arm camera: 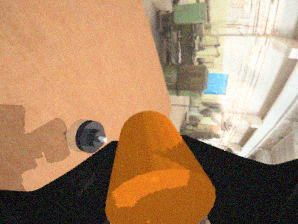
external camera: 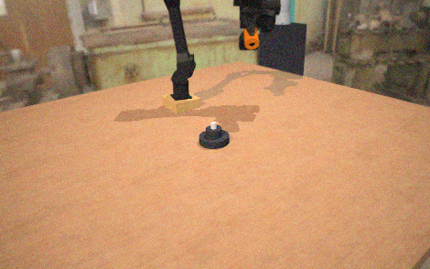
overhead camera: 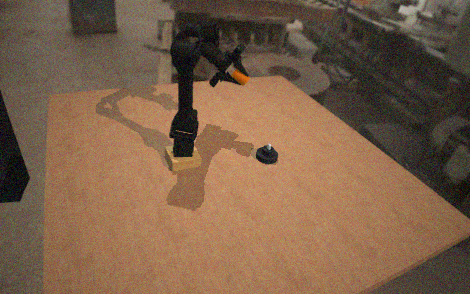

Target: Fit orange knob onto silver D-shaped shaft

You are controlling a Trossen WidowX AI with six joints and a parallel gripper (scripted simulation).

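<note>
Now: gripper tip 80 mm short of the round pedestal, 160 mm to the left of it and 220 mm above it. From my gripper tip the other things lie so: orange knob 30 mm behind, 10 mm to the left, 20 mm above.
</note>
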